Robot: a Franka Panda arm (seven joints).
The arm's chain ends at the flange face. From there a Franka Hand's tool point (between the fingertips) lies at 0.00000 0.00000 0.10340 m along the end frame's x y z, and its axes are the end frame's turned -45 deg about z.
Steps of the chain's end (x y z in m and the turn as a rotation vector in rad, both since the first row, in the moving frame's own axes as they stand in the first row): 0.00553 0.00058 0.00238 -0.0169 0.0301 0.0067; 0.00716 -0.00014 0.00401 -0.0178 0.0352 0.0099; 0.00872 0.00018 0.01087 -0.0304 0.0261 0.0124; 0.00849 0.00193 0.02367 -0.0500 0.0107 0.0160; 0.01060 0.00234 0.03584 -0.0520 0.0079 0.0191; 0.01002 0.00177 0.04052 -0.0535 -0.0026 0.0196
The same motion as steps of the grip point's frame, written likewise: 0.00445 0.00776 0.00232 -0.0332 0.0093 0.0067; 0.00641 0.00884 0.00393 -0.0375 0.0123 0.0099; 0.00570 0.01042 0.01079 -0.0400 -0.0030 0.0124; 0.00173 0.01178 0.02353 -0.0429 -0.0278 0.0160; 0.00258 0.01350 0.03570 -0.0424 -0.0312 0.0191; 0.00170 0.01202 0.04037 -0.0360 -0.0397 0.0196
